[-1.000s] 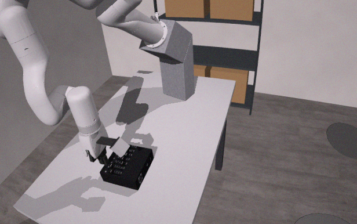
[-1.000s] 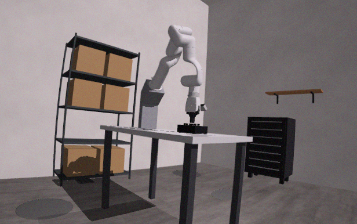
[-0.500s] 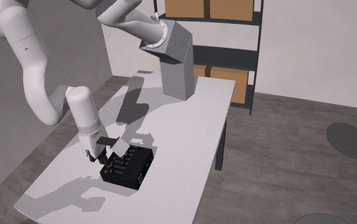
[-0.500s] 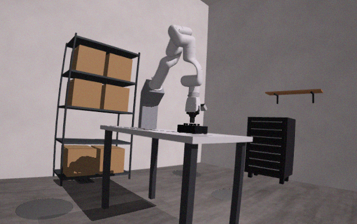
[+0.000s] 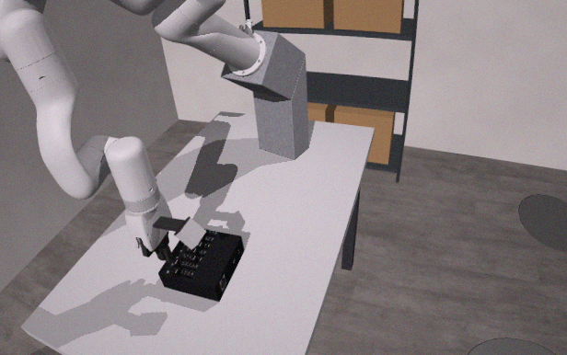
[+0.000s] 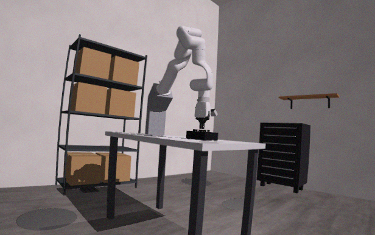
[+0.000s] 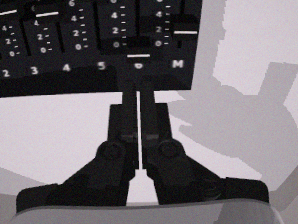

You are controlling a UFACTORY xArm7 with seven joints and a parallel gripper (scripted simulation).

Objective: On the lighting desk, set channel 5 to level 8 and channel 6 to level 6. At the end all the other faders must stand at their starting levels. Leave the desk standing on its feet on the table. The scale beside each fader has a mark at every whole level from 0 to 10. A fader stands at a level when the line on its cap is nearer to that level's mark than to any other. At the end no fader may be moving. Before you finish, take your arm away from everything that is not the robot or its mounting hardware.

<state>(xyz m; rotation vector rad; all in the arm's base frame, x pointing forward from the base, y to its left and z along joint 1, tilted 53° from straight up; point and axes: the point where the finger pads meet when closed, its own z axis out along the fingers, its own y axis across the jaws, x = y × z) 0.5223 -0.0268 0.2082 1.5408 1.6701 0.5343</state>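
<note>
The channel 6 fader cap lies 3 cm to the left of my hand and 3 cm below it. From my hand the other things lie so: channel 5 fader cap: 2 cm behind, 6 cm to the left, 3 cm below; then master fader cap: 3 cm ahead, 4 cm to the left, 3 cm below.
</note>
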